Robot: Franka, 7 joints.
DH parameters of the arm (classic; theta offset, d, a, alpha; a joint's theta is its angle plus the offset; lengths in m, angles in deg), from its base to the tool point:
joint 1: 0 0.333 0 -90
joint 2: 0 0 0 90
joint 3: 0 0.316 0.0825 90
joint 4: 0 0 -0.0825 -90
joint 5: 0 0.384 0 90
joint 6: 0 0 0.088 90
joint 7: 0 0.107 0 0
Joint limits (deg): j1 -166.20..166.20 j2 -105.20..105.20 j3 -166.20..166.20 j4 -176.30..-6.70 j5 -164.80..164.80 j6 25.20..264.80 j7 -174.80..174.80
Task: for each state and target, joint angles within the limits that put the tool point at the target. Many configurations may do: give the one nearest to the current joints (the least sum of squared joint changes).
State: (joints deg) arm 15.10 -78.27 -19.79 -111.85 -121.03 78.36 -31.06
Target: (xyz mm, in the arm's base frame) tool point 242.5 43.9 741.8
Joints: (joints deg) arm 29.12 -57.61 2.52 -143.62 -117.46 85.95 -31.06
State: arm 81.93 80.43 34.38 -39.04 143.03 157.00 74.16
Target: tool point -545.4 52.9 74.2
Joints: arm 111.06 82.94 63.49 -103.20 152.59 177.27 74.16
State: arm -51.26 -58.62 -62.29 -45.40 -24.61 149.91 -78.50
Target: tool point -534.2 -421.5 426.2
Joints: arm -25.04 -72.89 -89.36 -96.81 -24.53 132.94 -78.50
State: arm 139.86 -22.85 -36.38 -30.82 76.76 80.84 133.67
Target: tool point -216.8 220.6 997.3
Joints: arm 146.34 -7.00 -28.62 -47.77 70.26 63.62 133.67
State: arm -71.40 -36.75 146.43 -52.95 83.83 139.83 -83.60
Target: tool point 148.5 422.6 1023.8
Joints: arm -73.49 2.21 145.27 -55.95 83.52 138.00 -83.60
